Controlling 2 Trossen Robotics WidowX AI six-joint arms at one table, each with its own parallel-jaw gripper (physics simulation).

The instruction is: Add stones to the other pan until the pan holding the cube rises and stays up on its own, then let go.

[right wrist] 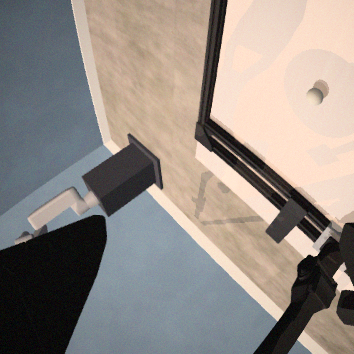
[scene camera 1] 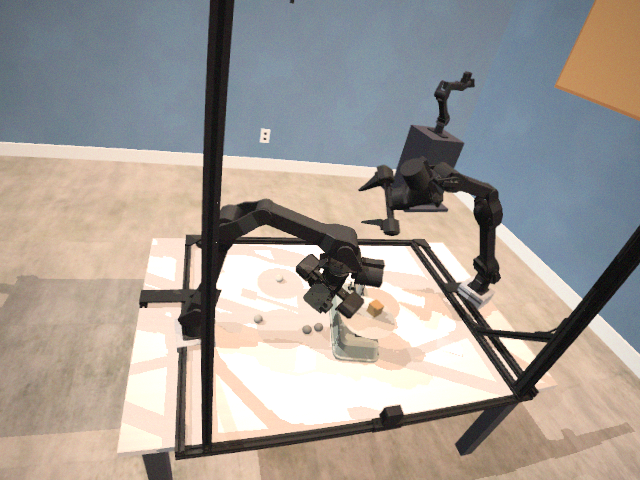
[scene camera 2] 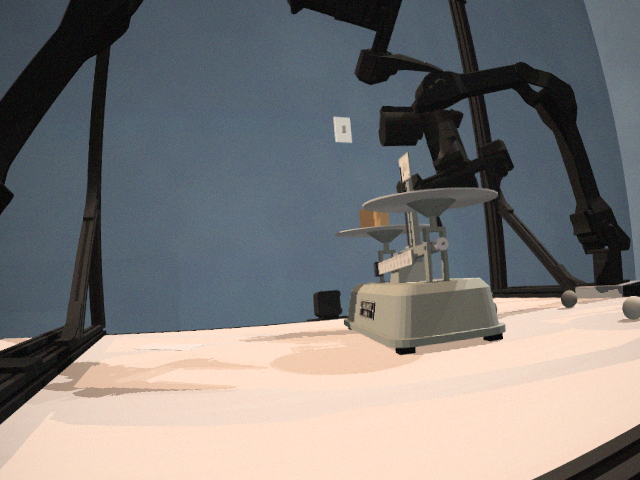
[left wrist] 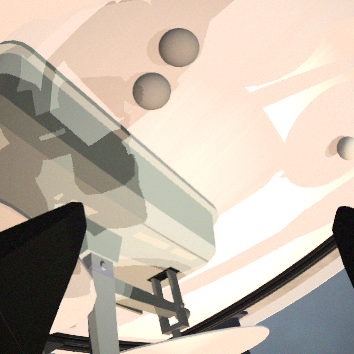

My right gripper is open, holding nothing. Also in view: a balance scale. Further things: my left gripper.
My left gripper is seen too in scene camera 1 and in the left wrist view. My right gripper is seen too in the right wrist view and in scene camera 1.
